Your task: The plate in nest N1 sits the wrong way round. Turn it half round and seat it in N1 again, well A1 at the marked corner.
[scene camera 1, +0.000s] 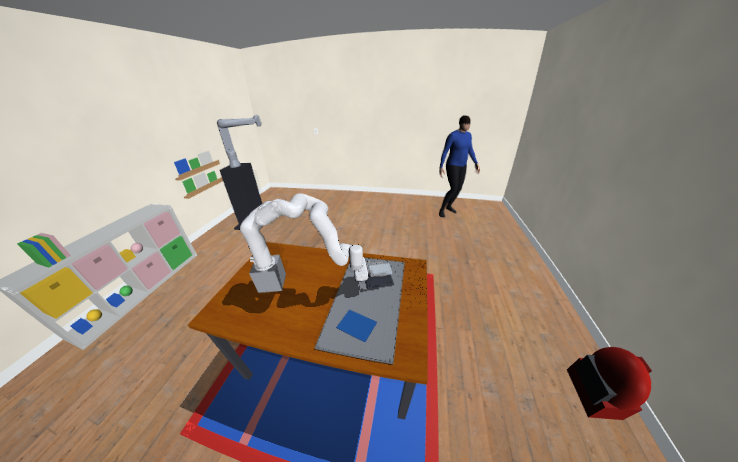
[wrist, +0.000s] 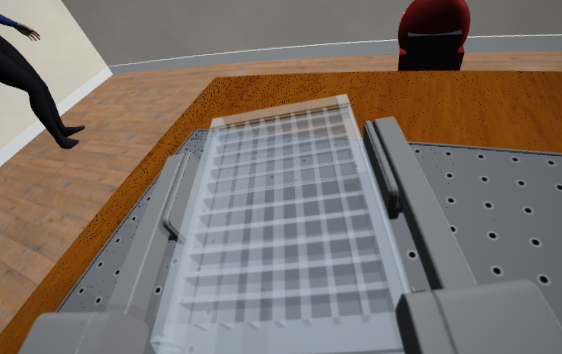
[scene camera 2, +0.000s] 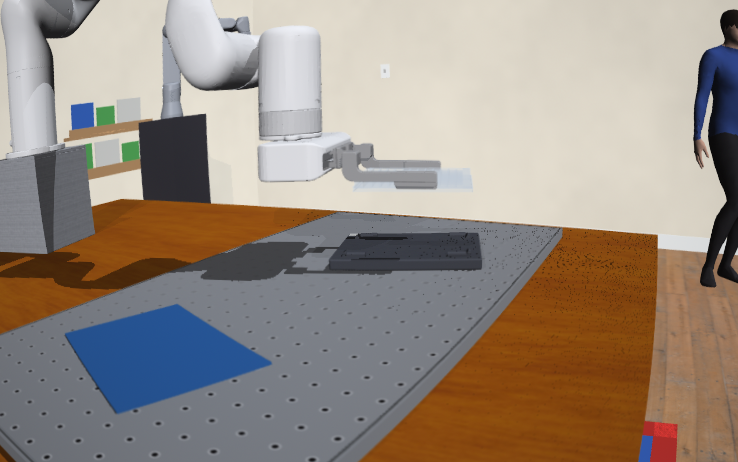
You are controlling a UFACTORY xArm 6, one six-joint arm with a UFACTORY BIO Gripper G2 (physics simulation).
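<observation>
My gripper [scene camera 2: 429,171] [wrist: 281,150] is shut on the clear well plate [scene camera 1: 380,269] [scene camera 2: 460,180] [wrist: 280,225], one finger along each long side. The plate is held roughly level in the air, well above the dark nest [scene camera 2: 405,264] and apart from it. The nest lies on the grey perforated board, with a small light mark at its back left corner in the scene camera 2 view. In the wrist view the plate hides the nest. I cannot tell which plate corner is well A1. No label N1 is readable.
A blue square [scene camera 1: 356,325] [scene camera 2: 163,356] lies on the grey perforated board [scene camera 1: 375,305] [scene camera 2: 326,315], which lies on the wooden table [scene camera 1: 288,326]. A person [scene camera 1: 460,147] stands beyond the table. A red and black object [scene camera 1: 626,381] [wrist: 435,25] is off to the side.
</observation>
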